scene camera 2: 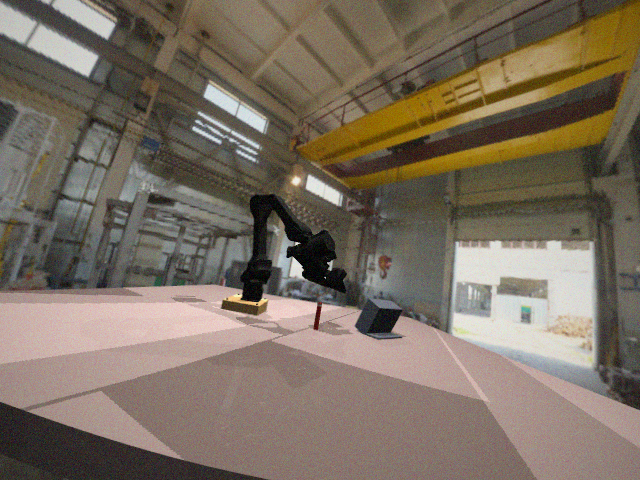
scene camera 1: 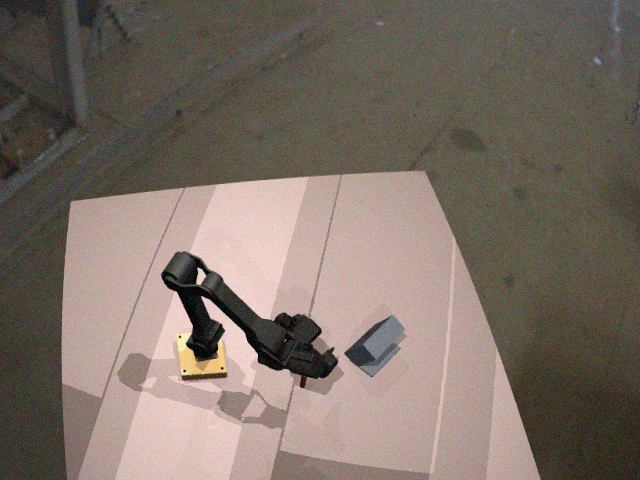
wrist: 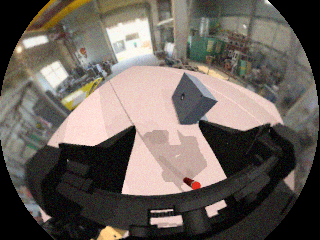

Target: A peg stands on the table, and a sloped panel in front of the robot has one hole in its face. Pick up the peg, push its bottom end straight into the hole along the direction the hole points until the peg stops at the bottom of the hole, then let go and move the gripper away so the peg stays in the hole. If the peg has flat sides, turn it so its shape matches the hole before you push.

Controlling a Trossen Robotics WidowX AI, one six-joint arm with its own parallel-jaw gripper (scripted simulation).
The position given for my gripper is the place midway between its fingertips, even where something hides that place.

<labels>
my gripper: scene camera 2 336, 289; scene camera 1 320, 336; wrist 168, 125
same spot on sloped grey panel: (scene camera 1: 383, 334) = (scene camera 2: 384, 302)
</labels>
